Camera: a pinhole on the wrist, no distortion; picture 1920 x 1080 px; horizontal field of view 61.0 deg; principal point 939.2 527.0 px. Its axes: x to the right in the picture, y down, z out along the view. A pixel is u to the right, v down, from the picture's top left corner.
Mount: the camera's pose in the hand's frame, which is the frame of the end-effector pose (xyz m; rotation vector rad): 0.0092 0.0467 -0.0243 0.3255 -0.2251 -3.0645
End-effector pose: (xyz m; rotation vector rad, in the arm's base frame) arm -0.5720 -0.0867 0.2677 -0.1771 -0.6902 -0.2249
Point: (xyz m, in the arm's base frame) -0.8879 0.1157 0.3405
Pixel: 1623.4 446.6
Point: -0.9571 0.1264 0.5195
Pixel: 1117.0 634.2
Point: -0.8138 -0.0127 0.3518
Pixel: 1511.5 1002.6
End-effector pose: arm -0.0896 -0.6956 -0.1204 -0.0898 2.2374 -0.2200
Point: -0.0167 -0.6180 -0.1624
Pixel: 1096.6 151.5
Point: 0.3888 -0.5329 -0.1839
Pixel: 1557.0 266.2
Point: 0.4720 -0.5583 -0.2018
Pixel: 1523.2 393.8
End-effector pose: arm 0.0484 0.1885 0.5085 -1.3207 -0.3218 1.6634
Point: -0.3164 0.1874 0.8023
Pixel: 1323.5 960.2
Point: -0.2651 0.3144 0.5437
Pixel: 302.3 682.7
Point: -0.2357 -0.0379 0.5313
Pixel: outside the picture
